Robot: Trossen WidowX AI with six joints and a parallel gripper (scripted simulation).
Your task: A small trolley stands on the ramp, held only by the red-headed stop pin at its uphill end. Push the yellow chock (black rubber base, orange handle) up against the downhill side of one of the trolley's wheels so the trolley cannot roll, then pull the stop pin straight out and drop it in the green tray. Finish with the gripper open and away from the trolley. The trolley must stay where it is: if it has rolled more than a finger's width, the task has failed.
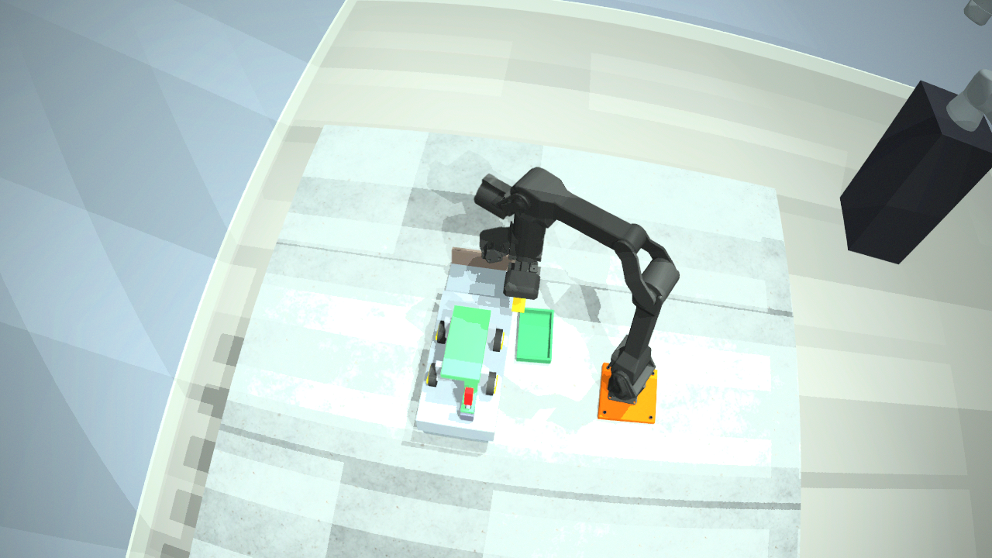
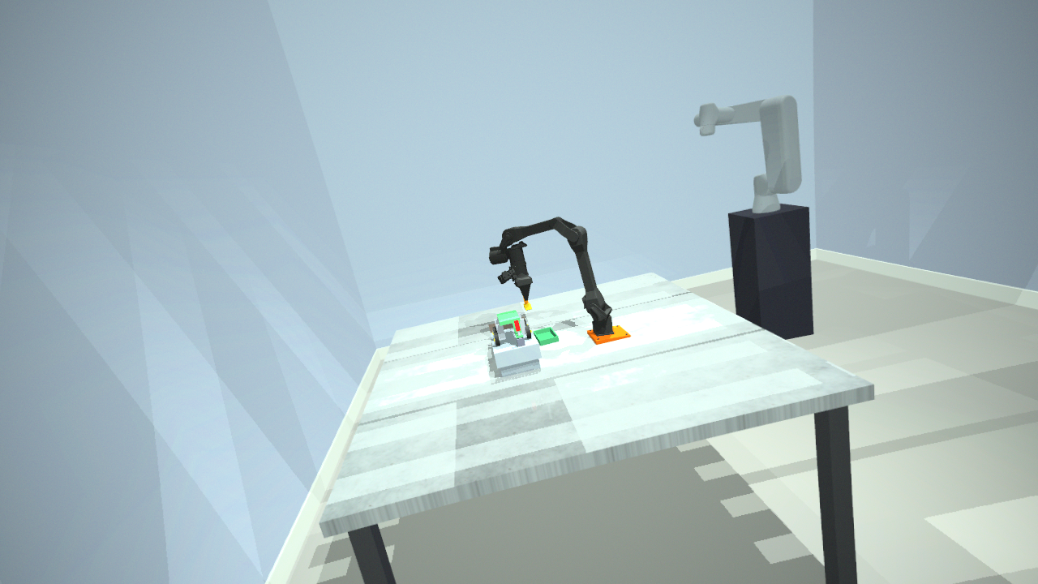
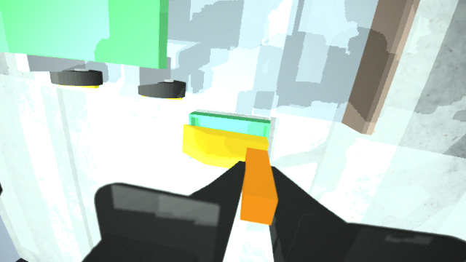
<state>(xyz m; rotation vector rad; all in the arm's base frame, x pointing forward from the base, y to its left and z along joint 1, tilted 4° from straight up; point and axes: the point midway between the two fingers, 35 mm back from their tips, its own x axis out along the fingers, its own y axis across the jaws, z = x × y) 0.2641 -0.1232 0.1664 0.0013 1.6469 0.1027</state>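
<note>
My gripper tip is 50 mm short of the red-headed stop pin, 260 mm to the right of it and 30 mm above it. Round my gripper tip: yellow chock 20 mm to the left, 10 mm below; green-topped trolley 80 mm ahead, 160 mm to the left, 40 mm below; brown bar 100 mm ahead, 100 mm to the right, 120 mm below.
</note>
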